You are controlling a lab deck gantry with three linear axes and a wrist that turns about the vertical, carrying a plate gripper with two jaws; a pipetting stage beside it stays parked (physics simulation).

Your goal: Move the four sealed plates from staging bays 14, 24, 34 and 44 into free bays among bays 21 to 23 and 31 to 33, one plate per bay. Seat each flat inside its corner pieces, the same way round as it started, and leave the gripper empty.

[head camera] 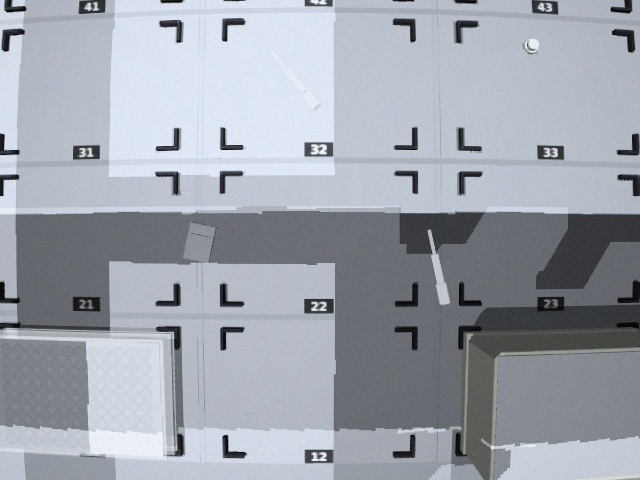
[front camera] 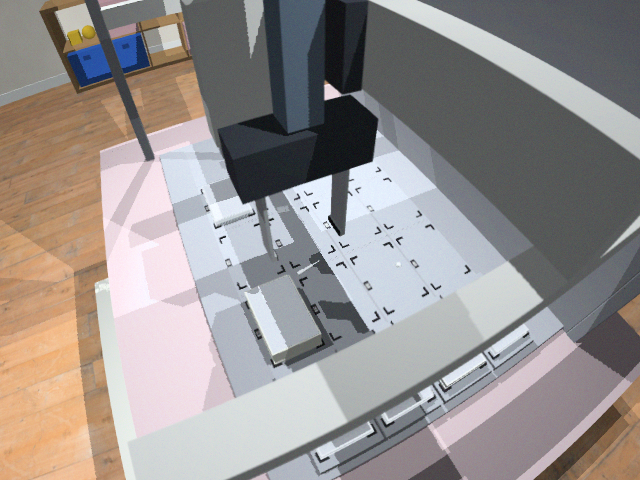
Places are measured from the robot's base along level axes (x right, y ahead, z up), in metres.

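Pixels of known places: gripper, fingertip midpoint: (front camera: 304,239); robot's base, link origin: (head camera: 11,441) (front camera: 202,190).
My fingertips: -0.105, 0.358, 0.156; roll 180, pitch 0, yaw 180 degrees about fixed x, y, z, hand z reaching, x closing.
For each thing: its middle in the pictures, then the offset to it from my fingertips, as dx, dy, dz. "spot": a spot on its surface instead.
- bay 14's plate, body centre: (front camera: 327,406) +0.062, +0.198, -0.134
- bay 24's plate, body centre: (front camera: 389,374) -0.045, +0.198, -0.134
- bay 34's plate, body centre: (front camera: 443,342) -0.152, +0.198, -0.134
- bay 44's plate, body centre: (front camera: 489,314) -0.259, +0.198, -0.134
- tall box, body centre: (head camera: 568,401) (front camera: 282,317) +0.062, +0.034, -0.135
- clear-topped plate, body centre: (head camera: 82,393) (front camera: 226,199) +0.062, -0.294, -0.149
- small block, body centre: (head camera: 199,242) -0.042, -0.212, -0.156
- tip, surface spot: (head camera: 438,268) spot: -0.025, -0.049, -0.151
- round knob, body centre: (head camera: 532,45) -0.182, +0.022, -0.154
Four pale sealed plates sit in the staging bays at the front right of the front view, partly hidden by the frame bar: bay 14's plate (front camera: 347,443), bay 24's plate (front camera: 408,408), bay 34's plate (front camera: 464,370) and bay 44's plate (front camera: 510,341). My gripper (front camera: 307,244) hangs over the deck behind the tall box, jaws wide apart, open and empty. It does not show in the head view. Bays 21 (head camera: 86,303), 22 (head camera: 318,305), 23 (head camera: 550,303), 31 (head camera: 85,152), 32 (head camera: 318,149) and 33 (head camera: 550,152) hold no plates.
A tall box (front camera: 289,315) (head camera: 563,397) stands in bay 13, a clear-topped plate (head camera: 124,392) in bay 11. A small block (head camera: 199,241) lies between bays 21 and 22. One tip (head camera: 438,268) lies between 22 and 23, another (head camera: 296,81) in 32. A round knob (head camera: 531,45) sits in 33.
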